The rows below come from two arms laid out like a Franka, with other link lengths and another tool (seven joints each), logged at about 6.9 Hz.
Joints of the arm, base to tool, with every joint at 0 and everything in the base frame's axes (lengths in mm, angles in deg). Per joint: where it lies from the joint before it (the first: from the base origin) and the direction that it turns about. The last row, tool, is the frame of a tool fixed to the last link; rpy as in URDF.
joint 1: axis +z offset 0 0 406.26
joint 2: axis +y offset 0 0 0
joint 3: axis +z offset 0 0 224.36
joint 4: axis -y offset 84.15 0 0
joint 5: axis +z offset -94.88 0 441.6
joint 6: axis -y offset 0 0 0
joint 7: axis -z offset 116.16 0 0
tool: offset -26 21 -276.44 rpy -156.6 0 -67.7
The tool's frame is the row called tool.
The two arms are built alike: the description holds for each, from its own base.
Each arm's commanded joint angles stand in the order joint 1, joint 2, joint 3, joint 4, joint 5, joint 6, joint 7.
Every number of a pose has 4 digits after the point.
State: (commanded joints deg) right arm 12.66 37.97 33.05 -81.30 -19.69 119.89 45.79; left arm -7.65 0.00 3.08 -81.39 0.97 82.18 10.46
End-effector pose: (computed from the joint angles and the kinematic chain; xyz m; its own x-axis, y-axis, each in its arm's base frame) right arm 0.5647 0.5295 0.1887 0.4131 -0.9078 -0.0727 -0.8098 -0.3297 -0.4852; left arm 0.6052 -0.0181 0.5159 0.1290 -0.9915 -0.0135 -0.9040 -0.1120 -0.4126
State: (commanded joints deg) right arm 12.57 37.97 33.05 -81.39 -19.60 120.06 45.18; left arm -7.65 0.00 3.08 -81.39 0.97 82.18 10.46
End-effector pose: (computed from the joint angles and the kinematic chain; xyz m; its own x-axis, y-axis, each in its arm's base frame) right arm 0.5650 0.5290 0.1883 0.4212 -0.9040 -0.0737 -0.8065 -0.3361 -0.4865; left arm 0.6052 -0.0181 0.5159 0.1290 -0.9915 -0.0135 -0.9040 -0.1120 -0.4126
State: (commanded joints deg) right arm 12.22 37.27 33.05 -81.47 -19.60 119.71 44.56; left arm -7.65 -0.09 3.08 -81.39 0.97 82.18 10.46
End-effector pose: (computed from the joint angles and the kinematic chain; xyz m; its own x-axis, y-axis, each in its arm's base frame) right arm 0.5689 0.5246 0.1948 0.4265 -0.9020 -0.0672 -0.8008 -0.3420 -0.4917; left arm 0.6050 -0.0180 0.5168 0.1291 -0.9915 -0.0131 -0.9034 -0.1121 -0.4140
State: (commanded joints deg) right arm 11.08 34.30 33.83 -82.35 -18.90 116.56 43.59; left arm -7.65 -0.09 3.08 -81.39 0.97 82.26 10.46
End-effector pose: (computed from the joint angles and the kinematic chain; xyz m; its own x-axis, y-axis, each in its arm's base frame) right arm 0.5656 0.5127 0.2162 0.4345 -0.8994 -0.0475 -0.8005 -0.3615 -0.4781; left arm 0.6054 -0.0181 0.5170 0.1291 -0.9916 -0.0129 -0.9028 -0.1121 -0.4152
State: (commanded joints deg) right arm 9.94 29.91 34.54 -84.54 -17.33 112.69 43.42; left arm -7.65 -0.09 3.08 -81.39 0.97 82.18 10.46
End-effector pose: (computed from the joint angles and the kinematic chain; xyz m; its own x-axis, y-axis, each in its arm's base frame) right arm 0.5532 0.4987 0.2389 0.4303 -0.9023 -0.0240 -0.8105 -0.3746 -0.4503; left arm 0.6050 -0.0180 0.5168 0.1291 -0.9915 -0.0131 -0.9034 -0.1121 -0.4140
